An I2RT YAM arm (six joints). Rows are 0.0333 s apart.
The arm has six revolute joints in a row. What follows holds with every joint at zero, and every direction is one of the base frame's.
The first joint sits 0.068 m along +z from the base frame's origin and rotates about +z.
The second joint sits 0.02 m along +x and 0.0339 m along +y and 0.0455 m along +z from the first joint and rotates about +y.
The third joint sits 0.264 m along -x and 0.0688 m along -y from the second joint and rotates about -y.
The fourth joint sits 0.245 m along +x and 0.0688 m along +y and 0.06 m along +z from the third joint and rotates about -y.
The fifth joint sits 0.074 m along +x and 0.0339 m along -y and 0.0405 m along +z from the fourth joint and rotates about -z.
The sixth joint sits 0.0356 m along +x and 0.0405 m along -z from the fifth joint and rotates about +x.
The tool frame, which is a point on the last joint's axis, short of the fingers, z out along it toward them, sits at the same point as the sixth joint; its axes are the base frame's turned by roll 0, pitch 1.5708 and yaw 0 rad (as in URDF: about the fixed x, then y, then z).
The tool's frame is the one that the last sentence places.
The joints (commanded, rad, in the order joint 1, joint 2, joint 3, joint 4, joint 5, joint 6), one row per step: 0.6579, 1.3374, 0.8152, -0.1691, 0.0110, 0.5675; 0.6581, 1.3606, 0.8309, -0.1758, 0.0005, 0.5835; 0.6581, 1.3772, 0.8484, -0.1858, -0.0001, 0.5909; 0.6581, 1.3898, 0.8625, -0.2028, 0.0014, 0.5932; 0.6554, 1.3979, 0.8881, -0.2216, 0.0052, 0.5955; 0.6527, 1.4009, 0.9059, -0.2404, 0.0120, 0.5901; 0.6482, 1.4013, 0.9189, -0.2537, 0.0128, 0.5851; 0.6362, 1.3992, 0.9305, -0.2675, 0.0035, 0.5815; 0.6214, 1.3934, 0.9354, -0.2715, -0.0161, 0.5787; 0.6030, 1.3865, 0.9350, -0.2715, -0.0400, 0.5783; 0.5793, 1.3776, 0.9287, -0.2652, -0.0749, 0.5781; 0.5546, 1.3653, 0.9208, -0.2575, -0.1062, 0.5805; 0.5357, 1.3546, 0.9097, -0.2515, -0.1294, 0.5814; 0.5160, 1.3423, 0.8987, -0.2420, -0.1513, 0.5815; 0.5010, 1.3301, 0.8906, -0.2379, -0.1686, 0.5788
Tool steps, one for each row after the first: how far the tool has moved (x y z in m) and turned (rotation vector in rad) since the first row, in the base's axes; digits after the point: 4 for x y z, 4 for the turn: 0.0033, 0.0031, -0.0017, 0.0064, 0.0228, -0.0020; 0.0062, 0.0053, -0.0013, 0.0056, 0.0336, -0.0065; 0.0080, 0.0067, -0.0016, -0.0033, 0.0463, -0.0093; 0.0111, 0.0079, 0.0029, -0.0045, 0.0468, -0.0164; 0.0129, 0.0080, 0.0063, -0.0137, 0.0448, -0.0207; 0.0144, 0.0074, 0.0094, -0.0175, 0.0428, -0.0226; 0.0166, 0.0049, 0.0126, -0.0146, 0.0451, -0.0252; 0.0185, 0.0016, 0.0155, -0.0018, 0.0463, -0.0233; 0.0204, -0.0028, 0.0174, 0.0146, 0.0501, -0.0231; 0.0223, -0.0085, 0.0183, 0.0384, 0.0557, -0.0199; 0.0239, -0.0149, 0.0198, 0.0635, 0.0578, -0.0217; 0.0244, -0.0202, 0.0197, 0.0797, 0.0613, -0.0230; 0.0249, -0.0257, 0.0203, 0.0974, 0.0591, -0.0253; 0.0246, -0.0302, 0.0213, 0.1093, 0.0561, -0.0247
